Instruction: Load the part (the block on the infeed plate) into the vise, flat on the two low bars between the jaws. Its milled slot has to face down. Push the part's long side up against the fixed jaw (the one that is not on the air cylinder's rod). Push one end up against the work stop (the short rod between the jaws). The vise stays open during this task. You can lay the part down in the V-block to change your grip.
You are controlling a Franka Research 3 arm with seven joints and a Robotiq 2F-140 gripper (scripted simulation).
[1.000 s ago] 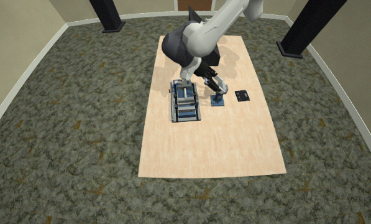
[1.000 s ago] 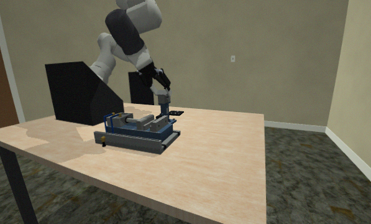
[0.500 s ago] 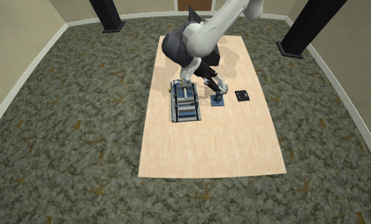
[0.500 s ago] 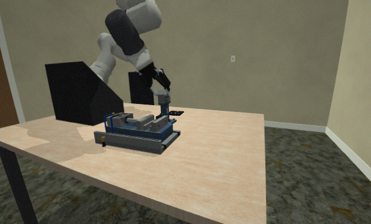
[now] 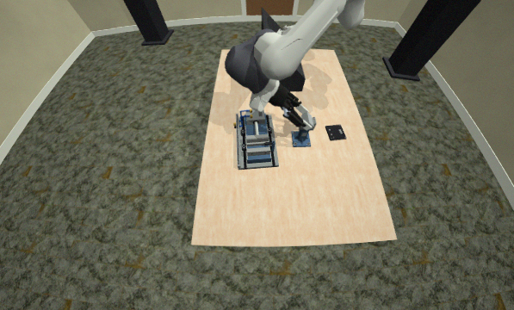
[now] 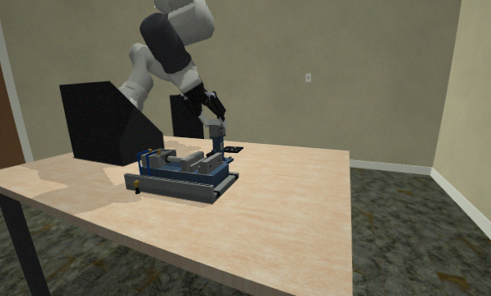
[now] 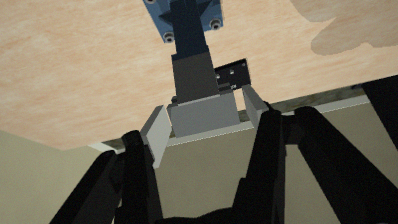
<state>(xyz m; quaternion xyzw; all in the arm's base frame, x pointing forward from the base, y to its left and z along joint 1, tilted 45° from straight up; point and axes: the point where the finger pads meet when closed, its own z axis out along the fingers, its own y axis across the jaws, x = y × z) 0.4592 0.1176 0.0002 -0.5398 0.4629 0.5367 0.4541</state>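
Now: hand 10 mm to the right of the grey part and 20 mm above it. Also, from my hand: cylinder rod: 10 mm ahead, 200 mm to the right, 100 mm below; work stop: 90 mm ahead, 140 mm to the right, 90 mm below; moving jaw: 60 mm ahead, 190 mm to the right, 100 mm below.
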